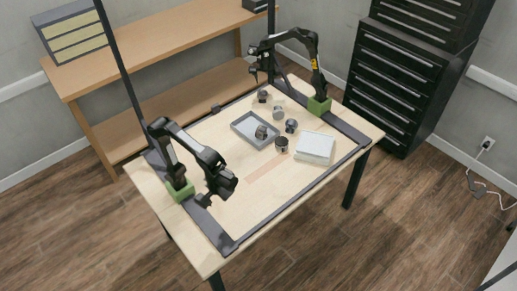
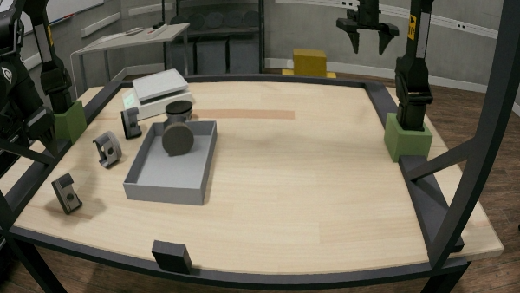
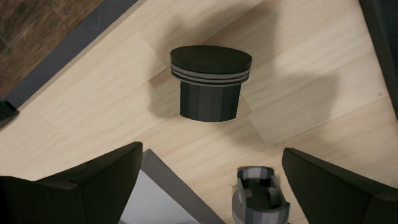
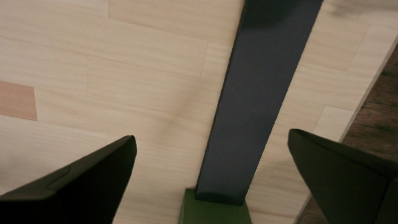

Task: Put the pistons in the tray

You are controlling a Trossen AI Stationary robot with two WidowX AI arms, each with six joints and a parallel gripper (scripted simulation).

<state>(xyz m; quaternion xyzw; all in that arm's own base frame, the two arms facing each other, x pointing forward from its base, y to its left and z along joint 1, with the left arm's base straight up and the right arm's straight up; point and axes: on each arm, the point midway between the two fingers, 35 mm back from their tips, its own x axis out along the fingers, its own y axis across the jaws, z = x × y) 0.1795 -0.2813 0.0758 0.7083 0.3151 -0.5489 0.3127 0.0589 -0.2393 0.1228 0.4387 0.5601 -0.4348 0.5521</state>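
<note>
My left gripper is now 48 cm short of the grey pan, 6 cm to the left of it and 11 cm above it. The rest, counted from my left hand: white scale: 48 cm ahead, 5 cm to the right, 13 cm below; steel parts tray: 17 cm ahead, 21 cm to the right, 16 cm below.
</note>
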